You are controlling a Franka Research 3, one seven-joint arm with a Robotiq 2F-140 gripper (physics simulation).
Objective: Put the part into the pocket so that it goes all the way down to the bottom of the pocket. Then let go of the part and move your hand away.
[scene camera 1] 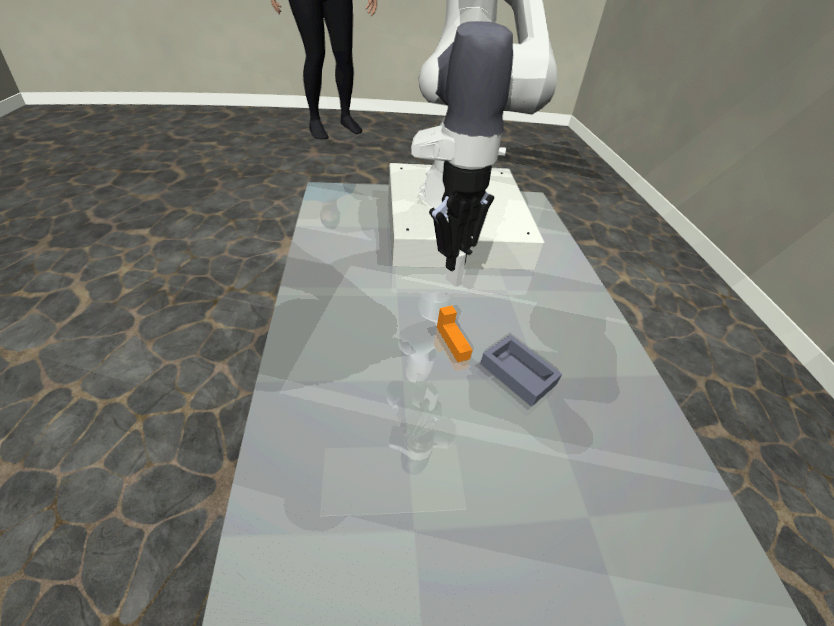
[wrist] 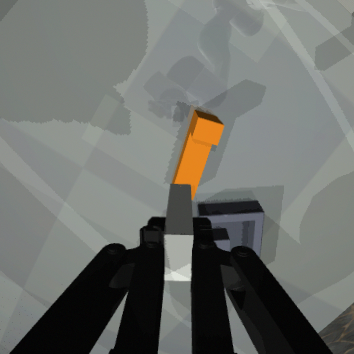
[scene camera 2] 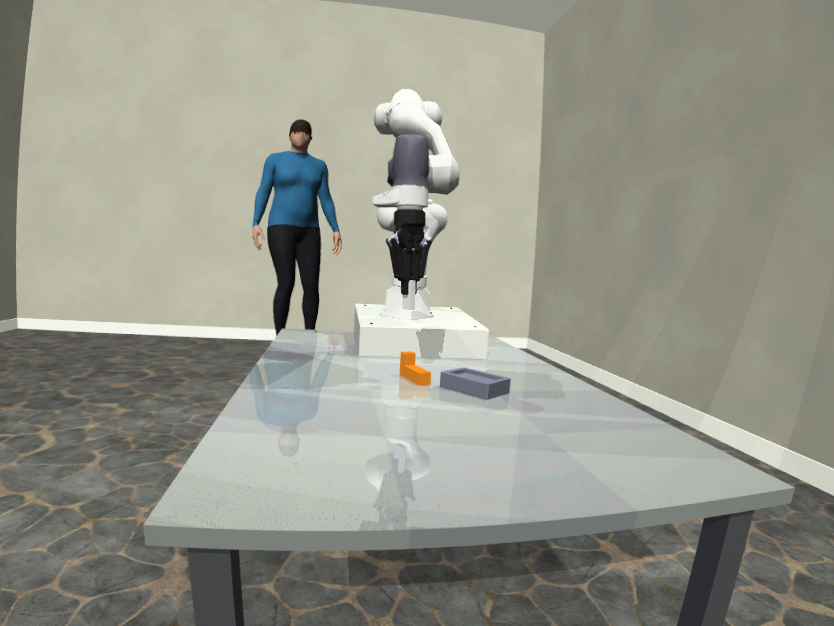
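The orange L-shaped part (scene camera 1: 455, 339) (scene camera 2: 415, 373) (wrist: 192, 159) lies on the table with its long arm flat and its short end block standing up at the end toward the robot base. The grey-blue block with the rectangular pocket (scene camera 1: 515, 381) (scene camera 2: 464, 386) (wrist: 254, 218) stands beside it, to the right in both scene views, a small gap apart. My gripper (scene camera 1: 456, 266) (scene camera 2: 407, 289) (wrist: 179, 201) is shut and empty. It hangs above the table, behind the part on the base side. In the wrist view the fingers cover the part's far end and some of the pocket block.
The white robot base (scene camera 1: 464, 254) (scene camera 2: 423, 342) stands at the back of the glossy table (scene camera 1: 323, 566) (scene camera 2: 431, 537). A person (scene camera 1: 328, 60) (scene camera 2: 294, 192) stands behind the table on the left. Reflections and shadows cross the table top.
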